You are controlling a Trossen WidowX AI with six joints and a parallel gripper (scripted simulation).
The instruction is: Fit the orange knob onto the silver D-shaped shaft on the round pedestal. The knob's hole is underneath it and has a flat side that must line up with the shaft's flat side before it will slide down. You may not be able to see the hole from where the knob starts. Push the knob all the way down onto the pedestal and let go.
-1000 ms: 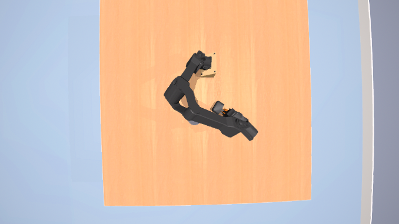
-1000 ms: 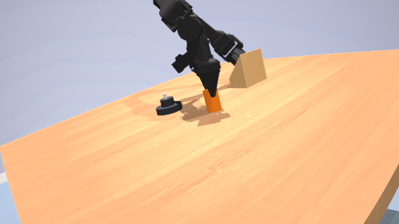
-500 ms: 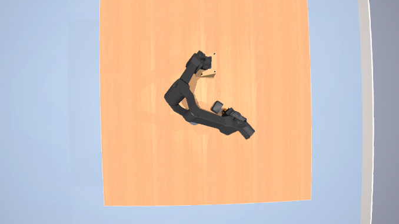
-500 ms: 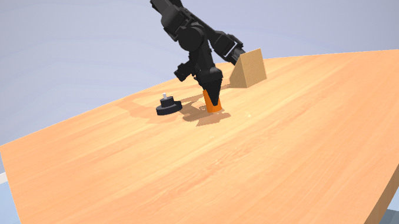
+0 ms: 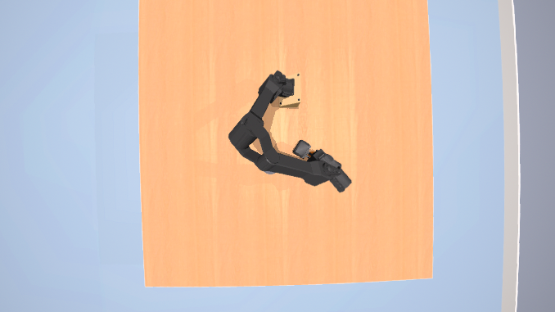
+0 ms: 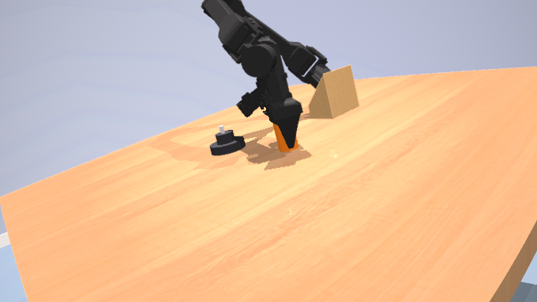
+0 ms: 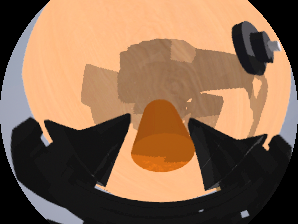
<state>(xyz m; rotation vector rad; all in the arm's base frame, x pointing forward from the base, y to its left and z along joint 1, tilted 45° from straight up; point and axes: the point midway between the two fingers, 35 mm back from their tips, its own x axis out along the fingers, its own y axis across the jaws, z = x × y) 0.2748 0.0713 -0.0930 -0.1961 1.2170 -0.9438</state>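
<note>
The round pedestal lies 180 mm to the right of my gripper tip, 40 mm ahead of it and 20 mm above it. From my gripper tip the other things lie so: orange knob: 30 mm above.
</note>
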